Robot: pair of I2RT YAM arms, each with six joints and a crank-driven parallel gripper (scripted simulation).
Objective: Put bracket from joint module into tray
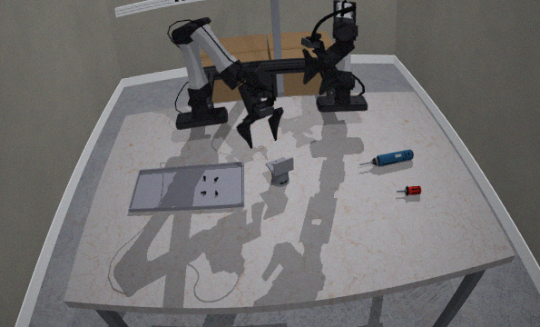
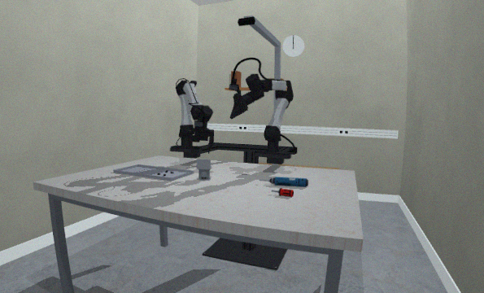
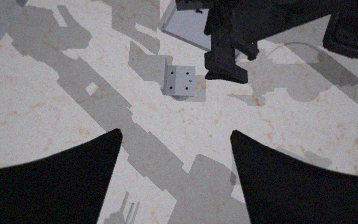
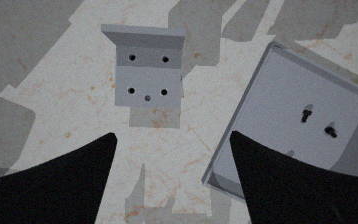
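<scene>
Right now my right hand is 70 mm above the grey bracket, 40 mm to the right of it and 40 mm short of it. The rest, counted from my right hand: joint module: 110 mm below, 40 mm to the left, 40 mm ahead; red screwdriver: 490 mm to the left, 200 mm ahead, 120 mm below; tray: 290 mm to the right, 130 mm below, 30 mm ahead.
</scene>
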